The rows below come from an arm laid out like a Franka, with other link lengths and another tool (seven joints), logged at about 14 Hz.
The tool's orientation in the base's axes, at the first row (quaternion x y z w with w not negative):
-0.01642 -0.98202 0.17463 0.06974
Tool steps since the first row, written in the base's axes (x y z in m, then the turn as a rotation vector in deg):
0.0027 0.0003 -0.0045 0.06 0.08 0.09
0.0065 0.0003 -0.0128 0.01 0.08 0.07
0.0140 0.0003 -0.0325 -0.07 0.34 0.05
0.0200 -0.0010 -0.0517 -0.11 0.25 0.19
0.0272 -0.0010 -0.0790 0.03 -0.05 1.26
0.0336 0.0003 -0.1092 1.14 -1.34 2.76
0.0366 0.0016 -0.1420 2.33 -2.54 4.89
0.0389 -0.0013 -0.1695 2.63 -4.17 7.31
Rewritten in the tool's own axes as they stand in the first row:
-0.0032 0.0019 0.0037 -0.04 0.04 -0.12
-0.0081 0.0048 0.0109 0.00 0.05 -0.09
-0.0181 0.0116 0.0281 0.10 0.30 -0.15
-0.0266 0.0171 0.0455 0.15 0.17 -0.25
-0.0373 0.0266 0.0699 0.13 -0.48 -1.16
-0.0476 0.0383 0.0966 -0.84 -2.20 -2.27
-0.0548 0.0508 0.1262 -1.81 -4.05 -4.01
-0.0608 0.0576 0.1524 -1.88 -6.42 -5.75

